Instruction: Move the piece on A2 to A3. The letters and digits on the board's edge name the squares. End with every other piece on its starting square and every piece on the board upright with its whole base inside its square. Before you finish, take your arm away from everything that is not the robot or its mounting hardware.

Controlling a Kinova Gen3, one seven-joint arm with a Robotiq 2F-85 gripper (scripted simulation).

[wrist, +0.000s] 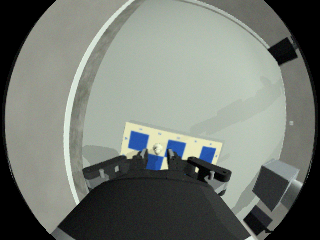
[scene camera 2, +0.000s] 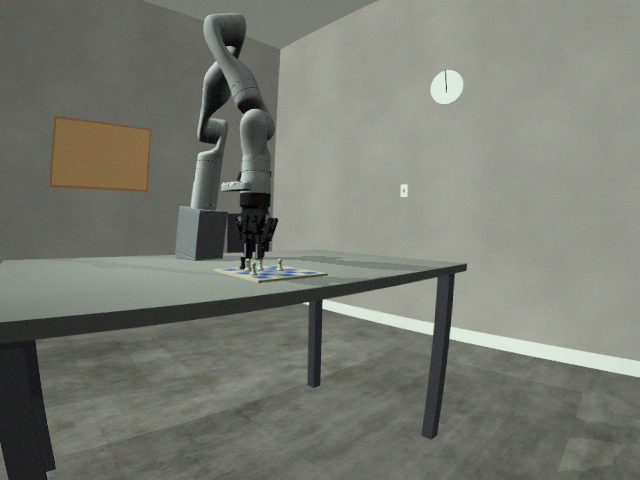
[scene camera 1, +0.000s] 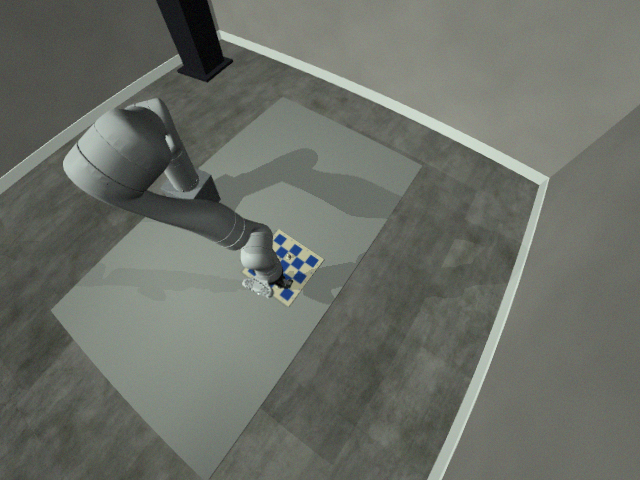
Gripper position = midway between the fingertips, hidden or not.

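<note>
What I can see here is my gripper (scene camera 2: 253, 259), and the wrist view gives me the gripper too (wrist: 157, 154).
</note>
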